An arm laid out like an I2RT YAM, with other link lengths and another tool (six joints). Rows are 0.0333 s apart.
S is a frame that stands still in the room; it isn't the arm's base.
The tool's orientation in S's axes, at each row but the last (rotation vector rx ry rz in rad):
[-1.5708 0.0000 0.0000]
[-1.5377 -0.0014 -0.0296]
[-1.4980 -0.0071 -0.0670]
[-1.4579 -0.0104 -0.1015]
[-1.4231 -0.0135 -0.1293]
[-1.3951 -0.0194 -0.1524]
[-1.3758 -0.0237 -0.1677]
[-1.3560 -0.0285 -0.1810]
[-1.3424 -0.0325 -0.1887]
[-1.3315 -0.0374 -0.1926]
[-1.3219 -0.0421 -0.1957]
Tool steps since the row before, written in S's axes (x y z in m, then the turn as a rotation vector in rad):
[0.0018 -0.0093 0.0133 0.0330 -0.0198 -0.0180]
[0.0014 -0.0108 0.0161 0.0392 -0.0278 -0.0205]
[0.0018 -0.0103 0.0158 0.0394 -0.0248 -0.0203]
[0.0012 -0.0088 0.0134 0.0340 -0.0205 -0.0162]
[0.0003 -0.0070 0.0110 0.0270 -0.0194 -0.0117]
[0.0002 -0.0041 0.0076 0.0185 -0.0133 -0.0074]
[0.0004 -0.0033 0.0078 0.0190 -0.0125 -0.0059]
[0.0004 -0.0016 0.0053 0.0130 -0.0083 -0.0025]
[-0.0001 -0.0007 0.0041 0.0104 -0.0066 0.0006]
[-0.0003 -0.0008 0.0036 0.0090 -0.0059 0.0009]
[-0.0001 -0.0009 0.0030 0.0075 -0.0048 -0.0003]
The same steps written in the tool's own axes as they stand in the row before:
[0.0018 -0.0133 -0.0093 0.0330 0.0180 -0.0198]
[0.0019 -0.0164 -0.0102 0.0393 0.0204 -0.0278]
[0.0029 -0.0164 -0.0090 0.0394 0.0204 -0.0248]
[0.0027 -0.0142 -0.0071 0.0340 0.0164 -0.0203]
[0.0018 -0.0118 -0.0053 0.0274 0.0114 -0.0190]
[0.0014 -0.0081 -0.0027 0.0188 0.0072 -0.0129]
[0.0016 -0.0082 -0.0017 0.0194 0.0060 -0.0118]
[0.0012 -0.0054 -0.0004 0.0134 0.0026 -0.0075]
[0.0005 -0.0041 0.0002 0.0111 -0.0004 -0.0054]
[0.0003 -0.0037 0.0001 0.0097 -0.0007 -0.0047]
[0.0004 -0.0031 -0.0001 0.0079 0.0004 -0.0041]

